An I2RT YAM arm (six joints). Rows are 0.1 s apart.
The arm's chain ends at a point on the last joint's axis. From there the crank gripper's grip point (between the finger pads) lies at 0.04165 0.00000 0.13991 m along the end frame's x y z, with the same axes.
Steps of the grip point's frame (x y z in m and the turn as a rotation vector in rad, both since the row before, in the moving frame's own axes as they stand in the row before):
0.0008 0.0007 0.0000 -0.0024 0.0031 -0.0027
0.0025 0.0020 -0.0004 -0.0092 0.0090 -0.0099
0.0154 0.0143 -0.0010 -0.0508 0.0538 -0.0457
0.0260 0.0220 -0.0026 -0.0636 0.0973 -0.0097
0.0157 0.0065 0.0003 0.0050 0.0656 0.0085
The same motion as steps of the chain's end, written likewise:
0.0004 0.0005 0.0001 -0.0024 0.0031 -0.0027
0.0012 0.0011 0.0000 -0.0092 0.0090 -0.0099
0.0078 0.0093 0.0016 -0.0508 0.0538 -0.0457
0.0126 0.0137 0.0024 -0.0636 0.0973 -0.0097
0.0066 0.0068 0.0033 0.0050 0.0656 0.0085

